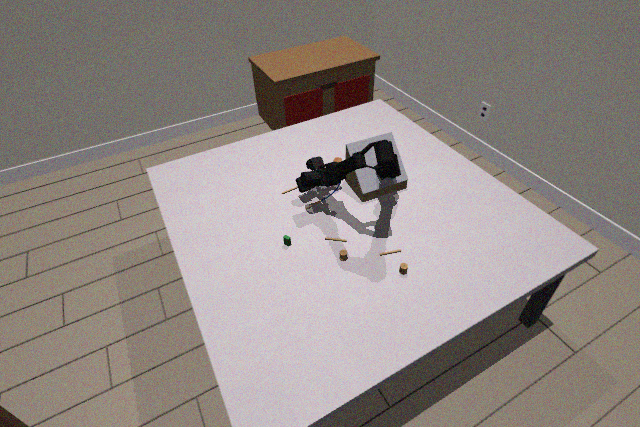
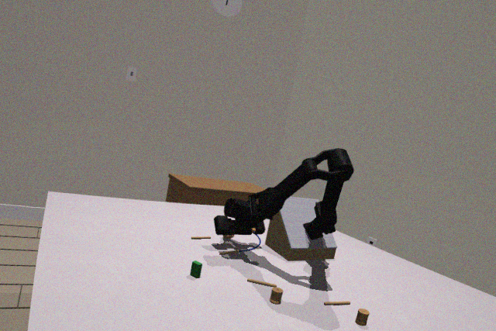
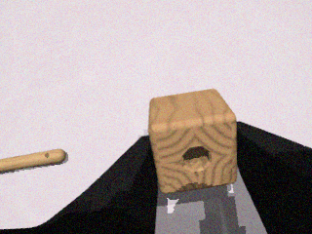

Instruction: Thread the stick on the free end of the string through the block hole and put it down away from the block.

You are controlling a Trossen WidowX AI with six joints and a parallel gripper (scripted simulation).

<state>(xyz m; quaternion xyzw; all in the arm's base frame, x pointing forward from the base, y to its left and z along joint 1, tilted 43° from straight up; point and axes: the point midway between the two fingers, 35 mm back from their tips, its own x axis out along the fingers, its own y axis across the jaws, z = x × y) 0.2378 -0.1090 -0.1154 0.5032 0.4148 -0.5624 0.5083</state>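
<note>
My gripper tip is now right at the wooden block. Also, from my gripper tip: green cube (26 cm ahead, 24 cm to the left, 1 cm below); then round wooden button (18 cm behind, 7 cm to the right, 2 cm below).
</note>
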